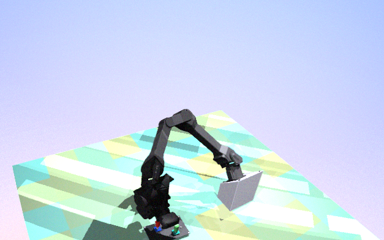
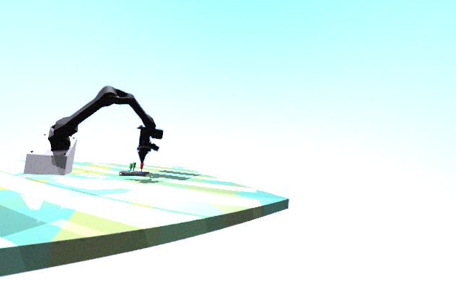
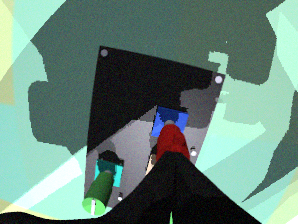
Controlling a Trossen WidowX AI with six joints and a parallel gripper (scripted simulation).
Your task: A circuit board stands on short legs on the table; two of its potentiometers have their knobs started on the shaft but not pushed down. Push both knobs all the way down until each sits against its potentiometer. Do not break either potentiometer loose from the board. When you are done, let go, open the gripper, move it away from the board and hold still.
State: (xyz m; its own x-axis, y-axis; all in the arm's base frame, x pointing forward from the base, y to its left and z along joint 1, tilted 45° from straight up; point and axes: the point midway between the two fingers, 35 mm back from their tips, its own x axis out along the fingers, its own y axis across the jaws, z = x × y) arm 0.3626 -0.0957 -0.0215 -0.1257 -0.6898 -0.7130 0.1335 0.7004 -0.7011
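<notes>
The red knob lies 1 cm below my gripper tip.
</notes>
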